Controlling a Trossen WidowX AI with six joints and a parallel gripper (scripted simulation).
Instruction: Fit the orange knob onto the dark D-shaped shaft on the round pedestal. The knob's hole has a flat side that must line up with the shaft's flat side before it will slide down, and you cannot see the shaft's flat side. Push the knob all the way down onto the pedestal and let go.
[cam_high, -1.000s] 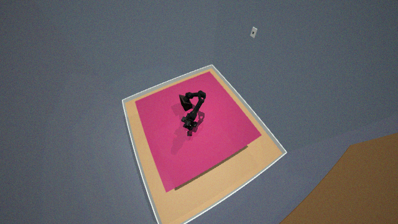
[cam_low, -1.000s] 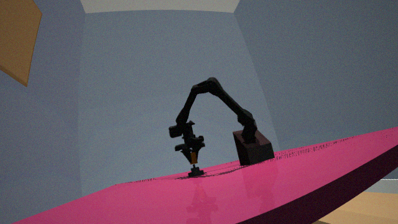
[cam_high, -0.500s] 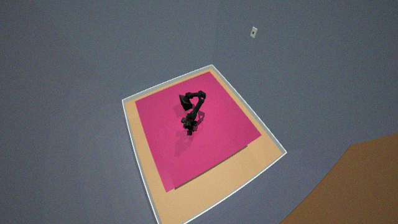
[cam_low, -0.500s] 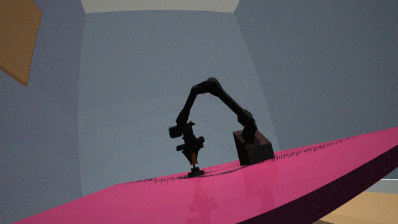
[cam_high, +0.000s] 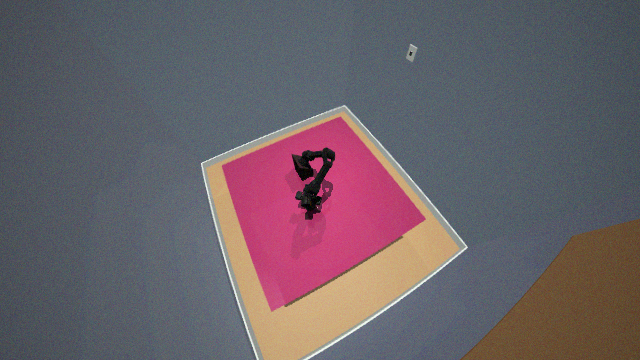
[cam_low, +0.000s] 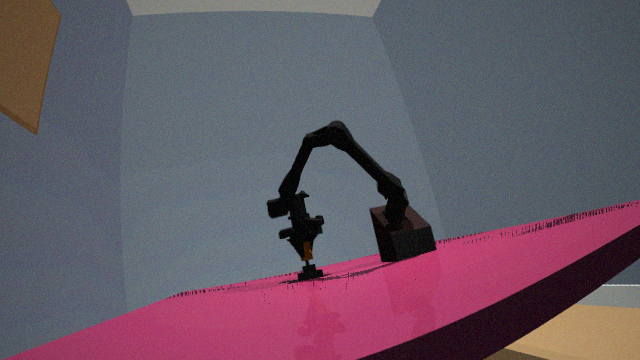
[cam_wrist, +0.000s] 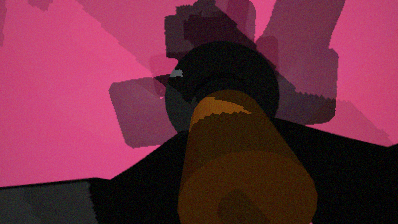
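My gripper tip is now 2 cm below the orange knob. Round my gripper tip: dark shaft (4 cm below).
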